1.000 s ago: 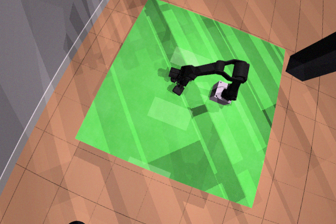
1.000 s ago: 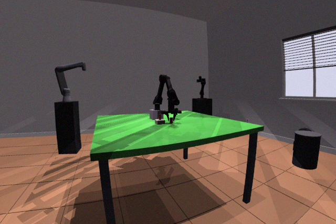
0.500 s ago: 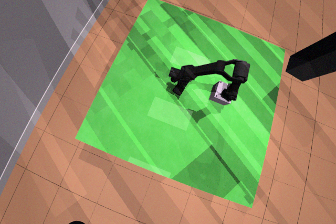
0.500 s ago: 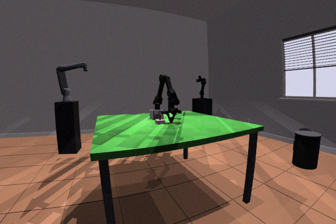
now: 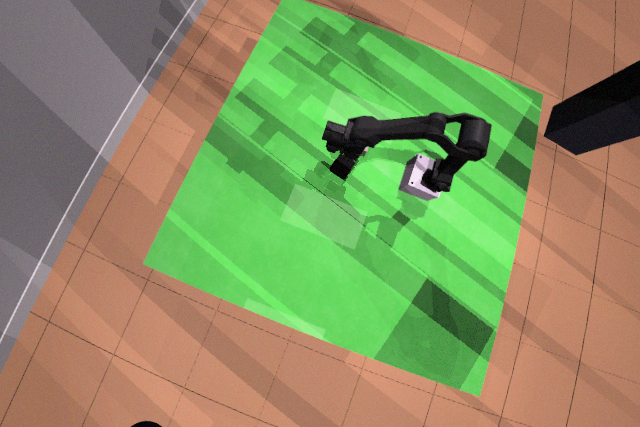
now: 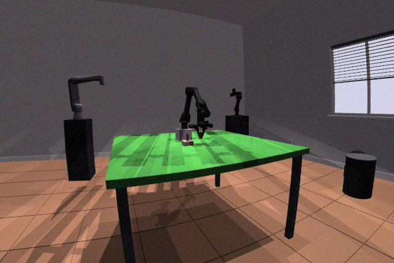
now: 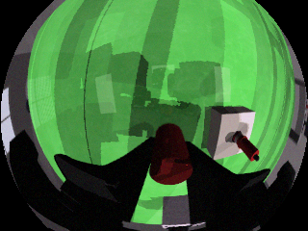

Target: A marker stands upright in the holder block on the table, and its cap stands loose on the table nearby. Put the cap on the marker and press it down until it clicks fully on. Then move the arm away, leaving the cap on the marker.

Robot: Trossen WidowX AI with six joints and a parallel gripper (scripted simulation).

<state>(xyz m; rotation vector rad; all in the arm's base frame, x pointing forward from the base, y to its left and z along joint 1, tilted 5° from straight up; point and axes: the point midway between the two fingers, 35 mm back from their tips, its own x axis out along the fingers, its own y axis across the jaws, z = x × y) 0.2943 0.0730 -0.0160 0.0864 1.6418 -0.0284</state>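
The pale holder block lies 10 mm behind my gripper tip, 110 mm to the right of it and 50 mm below it. From my gripper tip the other things lie so: red cap: 10 mm above.
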